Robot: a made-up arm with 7 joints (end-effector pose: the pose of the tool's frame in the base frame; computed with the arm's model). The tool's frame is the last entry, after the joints. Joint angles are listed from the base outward.
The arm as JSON. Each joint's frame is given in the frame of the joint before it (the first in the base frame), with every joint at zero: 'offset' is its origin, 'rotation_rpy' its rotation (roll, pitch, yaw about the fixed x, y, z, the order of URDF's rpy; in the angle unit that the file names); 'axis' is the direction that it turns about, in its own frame. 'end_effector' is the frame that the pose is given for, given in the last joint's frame.
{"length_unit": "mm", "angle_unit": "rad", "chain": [
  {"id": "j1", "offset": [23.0, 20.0, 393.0], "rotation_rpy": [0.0, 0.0, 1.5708], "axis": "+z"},
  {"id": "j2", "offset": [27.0, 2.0, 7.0], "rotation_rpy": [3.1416, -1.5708, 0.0], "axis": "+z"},
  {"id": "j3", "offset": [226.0, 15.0, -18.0], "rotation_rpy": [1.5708, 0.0, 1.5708], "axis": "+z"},
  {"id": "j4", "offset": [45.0, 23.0, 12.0], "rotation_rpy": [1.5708, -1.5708, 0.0], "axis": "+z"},
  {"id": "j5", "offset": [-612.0, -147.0, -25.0], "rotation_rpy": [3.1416, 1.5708, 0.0], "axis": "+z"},
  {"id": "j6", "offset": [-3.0, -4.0, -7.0], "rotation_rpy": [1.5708, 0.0, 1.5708], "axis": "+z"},
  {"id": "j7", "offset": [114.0, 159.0, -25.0], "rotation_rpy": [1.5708, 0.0, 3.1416], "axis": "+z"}
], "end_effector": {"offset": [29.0, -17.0, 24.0], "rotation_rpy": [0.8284, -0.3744, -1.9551]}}
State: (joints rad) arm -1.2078 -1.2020 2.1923 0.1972 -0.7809 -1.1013 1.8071
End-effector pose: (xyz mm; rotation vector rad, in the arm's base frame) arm 307.0 -1.7 -81.3 -1.7422 1.0883 -0.1961
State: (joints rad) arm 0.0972 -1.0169 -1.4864 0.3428 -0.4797 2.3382 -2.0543
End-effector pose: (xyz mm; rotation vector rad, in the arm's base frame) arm 277.4 -157.3 172.3 -0.7794 -0.4251 1.0480
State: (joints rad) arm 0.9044 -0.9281 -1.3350 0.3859 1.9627 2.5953 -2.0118
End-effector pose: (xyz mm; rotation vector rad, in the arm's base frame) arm 508.0 99.7 594.4 0.9837 -0.9249 0.0207
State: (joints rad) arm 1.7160 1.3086 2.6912 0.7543 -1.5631 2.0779 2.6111
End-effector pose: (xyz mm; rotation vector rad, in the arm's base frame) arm -362.5 -270.8 783.9 -1.4843 0.2058 1.2821
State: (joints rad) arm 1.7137 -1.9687 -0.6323 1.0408 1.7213 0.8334 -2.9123
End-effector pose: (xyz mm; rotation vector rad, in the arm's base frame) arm 461.8 -146.3 1110.9 0.7603 -0.8712 -0.9546
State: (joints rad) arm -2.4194 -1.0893 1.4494 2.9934 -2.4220 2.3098 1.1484
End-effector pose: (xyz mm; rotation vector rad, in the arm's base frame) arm 434.0 610.3 842.3 -1.2685 0.9259 2.1211
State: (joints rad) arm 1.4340 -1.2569 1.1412 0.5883 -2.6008 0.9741 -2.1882
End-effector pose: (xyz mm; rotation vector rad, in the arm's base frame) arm -580.2 492.0 551.7 0.1955 -0.3557 1.1261
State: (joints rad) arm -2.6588 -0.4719 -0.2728 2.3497 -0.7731 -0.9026 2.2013
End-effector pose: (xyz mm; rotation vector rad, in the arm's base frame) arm 170.9 -44.1 1346.3 -1.1876 -0.5710 -2.6138
